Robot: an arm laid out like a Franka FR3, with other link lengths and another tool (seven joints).
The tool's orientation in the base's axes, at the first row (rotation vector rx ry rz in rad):
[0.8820, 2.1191, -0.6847]
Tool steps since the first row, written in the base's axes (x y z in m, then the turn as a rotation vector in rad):
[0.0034, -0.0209, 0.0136, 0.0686, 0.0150, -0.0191]
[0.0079, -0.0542, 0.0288, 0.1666, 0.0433, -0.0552]
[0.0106, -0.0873, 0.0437, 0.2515, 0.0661, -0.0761]
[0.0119, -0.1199, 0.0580, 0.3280, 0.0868, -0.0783]
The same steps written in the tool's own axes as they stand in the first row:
[-0.0201, -0.0130, 0.0078, -0.0137, 0.0650, 0.0297]
[-0.0466, -0.0332, 0.0236, -0.0239, 0.1638, 0.0725]
[-0.0719, -0.0546, 0.0387, -0.0414, 0.2464, 0.1047]
[-0.0958, -0.0766, 0.0532, -0.0702, 0.3178, 0.1238]

